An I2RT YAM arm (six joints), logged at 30 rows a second.
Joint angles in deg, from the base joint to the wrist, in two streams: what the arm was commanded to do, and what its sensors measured. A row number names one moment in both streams.
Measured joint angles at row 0:
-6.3, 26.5, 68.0, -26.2, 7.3, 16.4
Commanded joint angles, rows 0 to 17:
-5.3, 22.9, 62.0, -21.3, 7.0, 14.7
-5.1, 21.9, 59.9, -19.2, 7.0, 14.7
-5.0, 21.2, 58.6, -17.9, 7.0, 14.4
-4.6, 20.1, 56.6, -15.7, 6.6, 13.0
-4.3, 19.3, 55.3, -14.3, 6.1, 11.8
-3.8, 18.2, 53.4, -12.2, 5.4, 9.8
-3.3, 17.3, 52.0, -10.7, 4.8, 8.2
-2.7, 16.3, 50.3, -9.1, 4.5, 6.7
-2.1, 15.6, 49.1, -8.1, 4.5, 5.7
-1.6, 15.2, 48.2, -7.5, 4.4, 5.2
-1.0, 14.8, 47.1, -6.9, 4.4, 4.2
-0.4, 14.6, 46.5, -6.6, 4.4, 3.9
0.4, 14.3, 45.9, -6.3, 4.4, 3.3
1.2, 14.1, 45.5, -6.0, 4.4, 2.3
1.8, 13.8, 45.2, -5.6, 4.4, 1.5
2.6, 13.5, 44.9, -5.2, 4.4, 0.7
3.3, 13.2, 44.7, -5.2, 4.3, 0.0
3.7, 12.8, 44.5, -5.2, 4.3, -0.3
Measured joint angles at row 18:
1.9, 14.5, 45.3, -6.0, 4.8, 3.6
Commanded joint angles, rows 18 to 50:
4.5, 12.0, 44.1, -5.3, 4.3, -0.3
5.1, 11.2, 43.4, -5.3, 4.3, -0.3
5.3, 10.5, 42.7, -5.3, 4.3, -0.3
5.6, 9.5, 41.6, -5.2, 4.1, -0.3
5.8, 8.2, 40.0, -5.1, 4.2, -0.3
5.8, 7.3, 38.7, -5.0, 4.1, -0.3
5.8, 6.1, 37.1, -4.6, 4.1, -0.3
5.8, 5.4, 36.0, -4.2, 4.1, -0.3
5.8, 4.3, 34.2, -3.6, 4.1, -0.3
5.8, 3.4, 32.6, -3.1, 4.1, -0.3
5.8, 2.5, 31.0, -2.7, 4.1, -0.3
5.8, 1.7, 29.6, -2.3, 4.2, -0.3
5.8, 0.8, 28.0, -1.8, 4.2, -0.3
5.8, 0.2, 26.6, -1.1, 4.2, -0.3
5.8, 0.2, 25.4, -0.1, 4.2, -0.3
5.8, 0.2, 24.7, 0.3, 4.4, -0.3
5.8, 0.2, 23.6, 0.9, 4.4, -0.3
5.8, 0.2, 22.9, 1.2, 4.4, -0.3
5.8, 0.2, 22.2, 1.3, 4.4, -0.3
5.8, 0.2, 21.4, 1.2, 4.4, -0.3
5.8, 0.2, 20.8, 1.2, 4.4, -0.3
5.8, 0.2, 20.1, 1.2, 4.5, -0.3
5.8, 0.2, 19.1, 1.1, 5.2, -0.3
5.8, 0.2, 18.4, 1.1, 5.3, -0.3
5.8, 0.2, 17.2, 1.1, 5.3, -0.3
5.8, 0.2, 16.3, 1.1, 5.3, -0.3
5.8, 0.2, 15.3, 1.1, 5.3, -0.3
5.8, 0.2, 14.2, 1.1, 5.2, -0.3
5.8, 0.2, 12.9, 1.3, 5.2, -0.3
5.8, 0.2, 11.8, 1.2, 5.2, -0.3
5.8, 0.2, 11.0, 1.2, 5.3, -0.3
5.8, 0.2, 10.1, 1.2, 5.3, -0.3
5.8, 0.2, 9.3, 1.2, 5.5, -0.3
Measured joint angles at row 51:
5.4, 0.9, 11.4, 0.8, 4.9, 0.0
